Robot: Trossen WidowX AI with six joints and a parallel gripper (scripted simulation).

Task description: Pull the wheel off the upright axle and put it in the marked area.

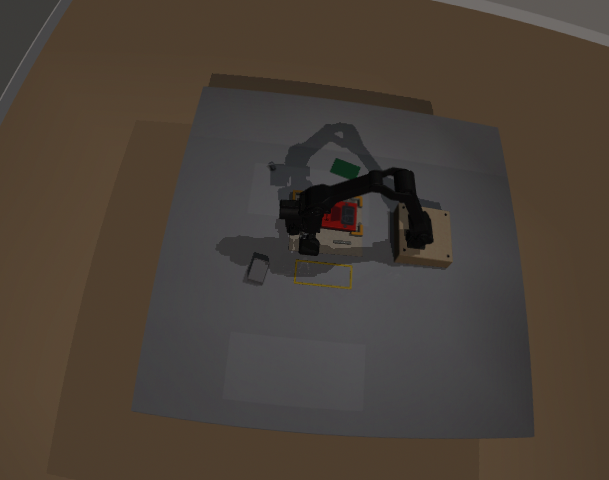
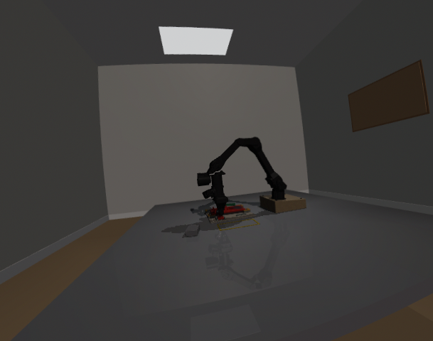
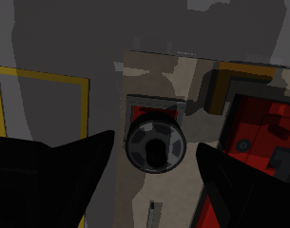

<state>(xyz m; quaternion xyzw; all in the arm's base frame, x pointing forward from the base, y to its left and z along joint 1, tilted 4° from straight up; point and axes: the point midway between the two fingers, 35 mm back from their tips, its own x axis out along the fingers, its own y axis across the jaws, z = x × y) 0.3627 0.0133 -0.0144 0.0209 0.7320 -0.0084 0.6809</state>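
Now: gripper tip right at the dark grey wheel. Round my gripper tip: upright axle (right at my gripper tip); then green tile (13 cm behind, 32 cm to the right, 4 cm below); then small grey block (15 cm ahead, 12 cm to the left, 3 cm below).
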